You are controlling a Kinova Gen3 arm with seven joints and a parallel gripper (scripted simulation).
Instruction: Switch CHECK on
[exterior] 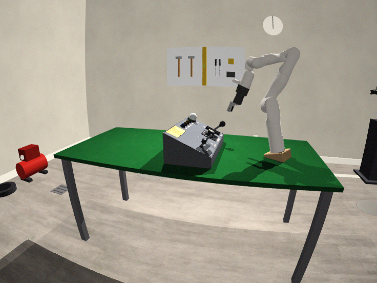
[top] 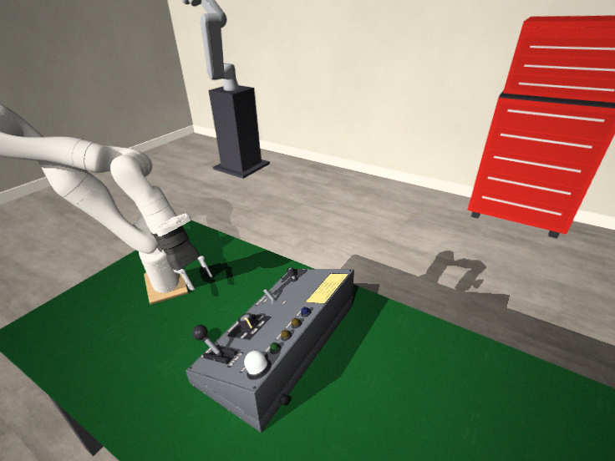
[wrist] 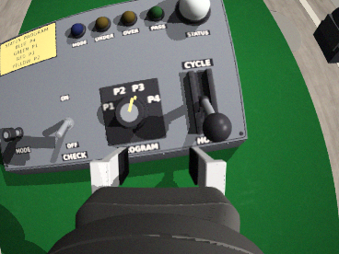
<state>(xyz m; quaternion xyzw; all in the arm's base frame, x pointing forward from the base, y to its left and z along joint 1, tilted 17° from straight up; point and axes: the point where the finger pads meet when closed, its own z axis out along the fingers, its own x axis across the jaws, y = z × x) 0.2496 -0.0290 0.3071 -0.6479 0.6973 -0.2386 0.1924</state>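
The check toggle lies 170 mm to the left of my hand, 150 mm below it and 110 mm ahead of it. From my hand the other things lie so: grey console 170 mm below, 140 mm ahead, 110 mm to the left; then hold lever 140 mm below, 90 mm ahead, 70 mm to the right; then program dial 150 mm below, 120 mm ahead, 40 mm to the left.
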